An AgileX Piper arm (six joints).
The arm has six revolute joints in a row. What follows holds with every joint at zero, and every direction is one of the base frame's.
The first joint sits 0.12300 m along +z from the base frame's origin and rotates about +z.
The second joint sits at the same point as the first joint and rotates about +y.
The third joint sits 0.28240 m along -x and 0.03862 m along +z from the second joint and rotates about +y.
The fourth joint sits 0.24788 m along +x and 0.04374 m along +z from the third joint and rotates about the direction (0.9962, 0, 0.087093).
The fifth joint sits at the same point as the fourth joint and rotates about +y.
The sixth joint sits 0.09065 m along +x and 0.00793 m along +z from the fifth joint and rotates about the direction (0.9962, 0, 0.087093).
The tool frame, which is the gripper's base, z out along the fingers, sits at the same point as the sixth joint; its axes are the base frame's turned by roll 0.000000, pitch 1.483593 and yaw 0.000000 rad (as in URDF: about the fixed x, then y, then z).
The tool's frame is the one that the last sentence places.
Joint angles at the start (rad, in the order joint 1, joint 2, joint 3, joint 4, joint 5, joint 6):
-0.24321 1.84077 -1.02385 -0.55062 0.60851 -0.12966
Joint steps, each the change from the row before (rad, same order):
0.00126 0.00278 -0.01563 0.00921 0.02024 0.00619
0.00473 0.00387 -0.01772 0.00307 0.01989 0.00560
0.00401 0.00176 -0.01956 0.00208 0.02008 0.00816
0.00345 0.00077 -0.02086 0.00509 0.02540 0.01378
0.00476 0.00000 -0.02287 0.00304 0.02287 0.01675
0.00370 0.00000 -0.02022 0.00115 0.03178 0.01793
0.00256 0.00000 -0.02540 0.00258 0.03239 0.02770
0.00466 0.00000 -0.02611 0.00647 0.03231 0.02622
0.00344 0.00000 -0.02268 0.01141 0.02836 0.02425
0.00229 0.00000 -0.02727 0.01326 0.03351 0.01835
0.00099 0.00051 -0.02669 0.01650 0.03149 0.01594
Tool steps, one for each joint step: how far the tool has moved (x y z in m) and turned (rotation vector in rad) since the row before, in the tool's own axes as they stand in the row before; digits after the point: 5 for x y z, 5 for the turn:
-0.00185 -0.00172 -0.00145 -0.00118 0.00869 0.01642
-0.00299 -0.00134 -0.00179 0.00249 0.00651 0.00800
-0.00318 -0.00213 -0.00275 0.00501 0.00380 0.01173
-0.00285 -0.00235 -0.00329 0.00358 0.00714 0.02104
-0.00371 -0.00248 -0.00411 0.00609 0.00176 0.02224
-0.00210 -0.00224 -0.00366 0.00543 0.01322 0.02224
-0.00286 -0.00328 -0.00451 0.00666 0.00969 0.03607
-0.00333 -0.00238 -0.00501 0.00378 0.00781 0.03583
-0.00271 -0.00170 -0.00440 -0.00122 0.00717 0.03705
-0.00297 -0.00241 -0.00520 -0.00152 0.00867 0.03484
-0.00278 -0.00223 -0.00490 -0.00492 0.00815 0.03491

